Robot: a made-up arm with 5 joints. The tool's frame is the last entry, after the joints. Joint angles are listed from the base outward.
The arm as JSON. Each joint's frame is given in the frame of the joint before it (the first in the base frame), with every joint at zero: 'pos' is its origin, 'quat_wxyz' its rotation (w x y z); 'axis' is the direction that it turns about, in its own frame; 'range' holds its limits. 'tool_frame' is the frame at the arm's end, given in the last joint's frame.
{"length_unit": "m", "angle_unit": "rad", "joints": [
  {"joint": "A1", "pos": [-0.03, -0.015, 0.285], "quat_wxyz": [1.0, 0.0, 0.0, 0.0], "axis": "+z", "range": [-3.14, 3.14]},
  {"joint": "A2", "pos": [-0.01, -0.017, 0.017], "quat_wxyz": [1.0, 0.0, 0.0, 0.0], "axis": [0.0, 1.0, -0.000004], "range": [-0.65, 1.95]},
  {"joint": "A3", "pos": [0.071, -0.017, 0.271], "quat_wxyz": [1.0, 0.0, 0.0, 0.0], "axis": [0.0, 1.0, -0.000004], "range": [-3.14, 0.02]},
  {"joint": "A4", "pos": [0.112, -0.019, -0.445], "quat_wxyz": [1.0, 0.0, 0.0, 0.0], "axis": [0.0, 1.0, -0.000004], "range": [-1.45, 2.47]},
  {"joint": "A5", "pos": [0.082, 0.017, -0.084], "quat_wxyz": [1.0, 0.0, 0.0, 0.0], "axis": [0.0, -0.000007, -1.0], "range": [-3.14, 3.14]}
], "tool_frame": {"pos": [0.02, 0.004, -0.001], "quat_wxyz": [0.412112, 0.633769, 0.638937, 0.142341]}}
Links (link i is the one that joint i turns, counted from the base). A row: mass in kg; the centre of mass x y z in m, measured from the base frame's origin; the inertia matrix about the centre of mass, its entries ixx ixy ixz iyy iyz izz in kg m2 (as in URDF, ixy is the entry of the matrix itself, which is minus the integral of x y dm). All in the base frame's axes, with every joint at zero. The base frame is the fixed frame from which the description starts. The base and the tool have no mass.
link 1: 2.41; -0.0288 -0.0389 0.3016; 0.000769 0 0 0.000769 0 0.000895
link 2: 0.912; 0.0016 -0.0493 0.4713; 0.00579 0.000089 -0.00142 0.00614 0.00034 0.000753
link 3: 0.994; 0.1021 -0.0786 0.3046; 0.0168 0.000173 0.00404 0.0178 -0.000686 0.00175
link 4: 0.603; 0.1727 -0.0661 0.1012; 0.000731 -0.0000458 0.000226 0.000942 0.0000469 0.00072
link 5: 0.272; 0.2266 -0.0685 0.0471; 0.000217 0 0 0.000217 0 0.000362
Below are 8 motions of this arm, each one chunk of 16 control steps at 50 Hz.
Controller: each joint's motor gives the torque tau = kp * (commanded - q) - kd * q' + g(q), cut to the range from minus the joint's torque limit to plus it. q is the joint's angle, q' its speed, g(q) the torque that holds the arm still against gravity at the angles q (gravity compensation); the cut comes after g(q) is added. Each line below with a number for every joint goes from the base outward.
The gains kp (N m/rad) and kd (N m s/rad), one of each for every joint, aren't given. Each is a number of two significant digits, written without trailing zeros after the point. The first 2 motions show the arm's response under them.
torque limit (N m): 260 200 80 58 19
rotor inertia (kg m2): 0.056 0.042 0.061 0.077 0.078
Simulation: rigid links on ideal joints. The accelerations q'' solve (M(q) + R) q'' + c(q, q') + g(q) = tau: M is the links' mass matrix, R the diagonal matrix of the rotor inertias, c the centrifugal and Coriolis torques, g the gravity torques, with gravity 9.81 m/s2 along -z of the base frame. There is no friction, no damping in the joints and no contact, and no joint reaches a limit. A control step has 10 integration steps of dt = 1/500 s. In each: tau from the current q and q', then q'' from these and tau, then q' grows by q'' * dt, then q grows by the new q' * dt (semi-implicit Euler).
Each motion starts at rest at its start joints. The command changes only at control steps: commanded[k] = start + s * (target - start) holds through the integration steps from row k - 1 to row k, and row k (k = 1, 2, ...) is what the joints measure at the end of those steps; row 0 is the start. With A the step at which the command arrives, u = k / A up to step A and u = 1 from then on. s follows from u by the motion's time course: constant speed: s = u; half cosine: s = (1 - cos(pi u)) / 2; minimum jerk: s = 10 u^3 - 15 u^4 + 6 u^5; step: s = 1 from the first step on.
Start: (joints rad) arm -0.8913 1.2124 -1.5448 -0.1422 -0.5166
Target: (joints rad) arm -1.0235 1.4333 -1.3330 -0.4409 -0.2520
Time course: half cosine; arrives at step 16
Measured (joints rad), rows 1 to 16:
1: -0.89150 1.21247 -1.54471 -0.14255 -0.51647
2: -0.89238 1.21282 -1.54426 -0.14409 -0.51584
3: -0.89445 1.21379 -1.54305 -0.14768 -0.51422
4: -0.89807 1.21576 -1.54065 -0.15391 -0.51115
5: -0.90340 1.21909 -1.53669 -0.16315 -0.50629
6: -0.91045 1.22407 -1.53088 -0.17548 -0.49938
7: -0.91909 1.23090 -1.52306 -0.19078 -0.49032
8: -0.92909 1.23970 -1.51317 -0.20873 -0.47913
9: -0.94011 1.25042 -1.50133 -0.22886 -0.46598
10: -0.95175 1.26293 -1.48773 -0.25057 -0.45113
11: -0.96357 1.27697 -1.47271 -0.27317 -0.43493
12: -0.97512 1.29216 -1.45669 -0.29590 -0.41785
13: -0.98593 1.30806 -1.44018 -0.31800 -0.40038
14: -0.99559 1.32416 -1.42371 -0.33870 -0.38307
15: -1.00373 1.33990 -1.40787 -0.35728 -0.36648
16: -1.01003 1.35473 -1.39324 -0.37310 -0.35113
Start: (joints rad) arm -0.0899 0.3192 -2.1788 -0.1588 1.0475
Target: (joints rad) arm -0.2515 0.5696 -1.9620 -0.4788 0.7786
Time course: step
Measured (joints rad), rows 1 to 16:
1: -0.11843 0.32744 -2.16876 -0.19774 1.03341
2: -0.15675 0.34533 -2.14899 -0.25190 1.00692
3: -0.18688 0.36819 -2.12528 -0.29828 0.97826
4: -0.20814 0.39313 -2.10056 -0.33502 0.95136
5: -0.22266 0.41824 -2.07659 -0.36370 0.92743
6: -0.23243 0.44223 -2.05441 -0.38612 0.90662
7: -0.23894 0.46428 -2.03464 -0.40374 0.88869
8: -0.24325 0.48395 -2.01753 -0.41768 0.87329
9: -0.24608 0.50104 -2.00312 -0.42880 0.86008
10: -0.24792 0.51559 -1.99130 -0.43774 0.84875
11: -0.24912 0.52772 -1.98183 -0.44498 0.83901
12: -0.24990 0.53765 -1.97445 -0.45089 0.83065
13: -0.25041 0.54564 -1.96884 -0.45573 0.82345
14: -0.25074 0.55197 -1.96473 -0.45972 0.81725
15: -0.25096 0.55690 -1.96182 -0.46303 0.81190
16: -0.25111 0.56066 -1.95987 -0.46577 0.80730
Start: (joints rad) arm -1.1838 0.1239 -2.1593 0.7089 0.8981
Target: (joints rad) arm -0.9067 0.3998 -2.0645 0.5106 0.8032
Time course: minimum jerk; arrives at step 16
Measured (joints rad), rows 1 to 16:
1: -1.18368 0.12393 -2.15931 0.70885 0.89809
2: -1.18278 0.12413 -2.15938 0.70842 0.89798
3: -1.18000 0.12484 -2.15953 0.70706 0.89763
4: -1.17416 0.12654 -2.15964 0.70409 0.89683
5: -1.16436 0.12980 -2.15951 0.69893 0.89536
6: -1.15016 0.13517 -2.15886 0.69122 0.89308
7: -1.13160 0.14312 -2.15735 0.68084 0.88985
8: -1.10921 0.15393 -2.15469 0.66797 0.88567
9: -1.08394 0.16767 -2.15067 0.65303 0.88059
10: -1.05699 0.18415 -2.14519 0.63668 0.87474
11: -1.02976 0.20293 -2.13830 0.61970 0.86834
12: -1.00365 0.22334 -2.13018 0.60292 0.86165
13: -0.97996 0.24456 -2.12115 0.58719 0.85495
14: -0.95974 0.26571 -2.11162 0.57317 0.84853
15: -0.94360 0.28597 -2.10207 0.56135 0.84260
16: -0.93160 0.30467 -2.09297 0.55182 0.83731

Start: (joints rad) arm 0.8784 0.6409 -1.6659 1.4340 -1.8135
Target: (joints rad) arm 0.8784 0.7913 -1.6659 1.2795 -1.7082
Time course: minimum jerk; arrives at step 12
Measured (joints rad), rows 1 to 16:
1: 0.87840 0.64095 -1.66594 1.43391 -1.81347
2: 0.87839 0.64134 -1.66618 1.43325 -1.81325
3: 0.87838 0.64255 -1.66679 1.43118 -1.81249
4: 0.87837 0.64513 -1.66785 1.42680 -1.81080
5: 0.87835 0.64956 -1.66927 1.41952 -1.80781
6: 0.87834 0.65612 -1.67086 1.40920 -1.80332
7: 0.87834 0.66479 -1.67236 1.39619 -1.79733
8: 0.87835 0.67529 -1.67348 1.38129 -1.79005
9: 0.87837 0.68707 -1.67399 1.36563 -1.78191
10: 0.87840 0.69942 -1.67375 1.35044 -1.77342
11: 0.87843 0.71158 -1.67276 1.33682 -1.76515
12: 0.87845 0.72298 -1.67119 1.32543 -1.75751
13: 0.87846 0.73331 -1.66937 1.31629 -1.75073
14: 0.87846 0.74247 -1.66756 1.30905 -1.74481
15: 0.87845 0.75048 -1.66594 1.30331 -1.73968
16: 0.87844 0.75738 -1.66458 1.29874 -1.73527

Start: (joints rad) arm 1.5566 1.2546 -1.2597 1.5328 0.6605
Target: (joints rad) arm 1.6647 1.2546 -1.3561 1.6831 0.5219
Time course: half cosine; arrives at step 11
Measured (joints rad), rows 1 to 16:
1: 1.55707 1.25468 -1.25987 1.53316 0.66035
2: 1.55894 1.25497 -1.26059 1.53471 0.65962
3: 1.56293 1.25549 -1.26229 1.53825 0.65780
4: 1.56933 1.25617 -1.26531 1.54427 0.65446
5: 1.57807 1.25691 -1.26984 1.55292 0.64936
6: 1.58873 1.25757 -1.27588 1.56399 0.64245
7: 1.60068 1.25806 -1.28326 1.57698 0.63387
8: 1.61310 1.25828 -1.29166 1.59117 0.62399
9: 1.62509 1.25818 -1.30060 1.60565 0.61330
10: 1.63576 1.25774 -1.30951 1.61948 0.60240
11: 1.64432 1.25696 -1.31781 1.63168 0.59197
12: 1.65055 1.25599 -1.32510 1.64178 0.58249
13: 1.65492 1.25503 -1.33128 1.64992 0.57414
14: 1.65797 1.25420 -1.33642 1.65644 0.56689
15: 1.66008 1.25353 -1.34060 1.66167 0.56062
16: 1.66155 1.25305 -1.34396 1.66587 0.55521

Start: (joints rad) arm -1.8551 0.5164 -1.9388 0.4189 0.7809
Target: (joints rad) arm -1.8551 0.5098 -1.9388 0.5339 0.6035
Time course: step
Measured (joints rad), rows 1 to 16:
1: -1.85507 0.51566 -1.93882 0.43188 0.77131
2: -1.85505 0.51475 -1.93894 0.45038 0.75382
3: -1.85506 0.51400 -1.93898 0.46675 0.73512
4: -1.85508 0.51340 -1.93896 0.48014 0.71760
5: -1.85509 0.51292 -1.93891 0.49091 0.70197
6: -1.85510 0.51253 -1.93885 0.49954 0.68830
7: -1.85511 0.51220 -1.93879 0.50644 0.67646
8: -1.85511 0.51192 -1.93874 0.51196 0.66624
9: -1.85511 0.51167 -1.93870 0.51637 0.65745
10: -1.85511 0.51145 -1.93868 0.51990 0.64988
11: -1.85511 0.51125 -1.93867 0.52271 0.64337
12: -1.85511 0.51107 -1.93867 0.52496 0.63778
13: -1.85511 0.51091 -1.93868 0.52676 0.63297
14: -1.85511 0.51076 -1.93870 0.52819 0.62883
15: -1.85511 0.51063 -1.93871 0.52934 0.62528
16: -1.85511 0.51051 -1.93873 0.53025 0.62222

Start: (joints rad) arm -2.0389 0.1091 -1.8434 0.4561 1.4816
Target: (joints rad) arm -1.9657 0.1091 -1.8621 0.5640 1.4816
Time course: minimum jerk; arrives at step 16
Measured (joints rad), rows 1 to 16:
1: -2.03887 0.10910 -1.84340 0.45613 1.48160
2: -2.03865 0.10910 -1.84344 0.45634 1.48159
3: -2.03795 0.10910 -1.84356 0.45701 1.48158
4: -2.03646 0.10909 -1.84382 0.45850 1.48156
5: -2.03391 0.10908 -1.84426 0.46109 1.48153
6: -2.03018 0.10908 -1.84492 0.46500 1.48150
7: -2.02526 0.10908 -1.84580 0.47030 1.48148
8: -2.01928 0.10909 -1.84689 0.47695 1.48145
9: -2.01250 0.10911 -1.84817 0.48476 1.48144
10: -2.00524 0.10914 -1.84958 0.49342 1.48144
11: -1.99792 0.10918 -1.85105 0.50254 1.48145
12: -1.99091 0.10923 -1.85252 0.51169 1.48148
13: -1.98460 0.10927 -1.85393 0.52043 1.48151
14: -1.97928 0.10931 -1.85522 0.52837 1.48155
15: -1.97510 0.10935 -1.85634 0.53525 1.48160
16: -1.97207 0.10937 -1.85729 0.54095 1.48164

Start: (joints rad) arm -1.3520 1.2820 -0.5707 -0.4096 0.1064
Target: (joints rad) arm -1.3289 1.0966 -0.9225 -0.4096 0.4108
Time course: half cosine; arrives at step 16
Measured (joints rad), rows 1 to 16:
1: -1.35196 1.28194 -0.57091 -0.40956 0.10656
2: -1.35179 1.28162 -0.57193 -0.40940 0.10734
3: -1.35142 1.28070 -0.57454 -0.40910 0.10932
4: -1.35080 1.27882 -0.57951 -0.40867 0.11300
5: -1.34990 1.27569 -0.58744 -0.40817 0.11881
6: -1.34872 1.27108 -0.59870 -0.40765 0.12698
7: -1.34728 1.26489 -0.61346 -0.40716 0.13762
8: -1.34561 1.25711 -0.63161 -0.40674 0.15068
9: -1.34376 1.24783 -0.65284 -0.40643 0.16597
10: -1.34180 1.23722 -0.67662 -0.40625 0.18316
11: -1.33978 1.22551 -0.70230 -0.40622 0.20182
12: -1.33779 1.21301 -0.72905 -0.40634 0.22143
13: -1.33589 1.20005 -0.75602 -0.40663 0.24141
14: -1.33415 1.18703 -0.78227 -0.40707 0.26114
15: -1.33265 1.17431 -0.80689 -0.40766 0.27999
16: -1.33143 1.16232 -0.82902 -0.40837 0.29734

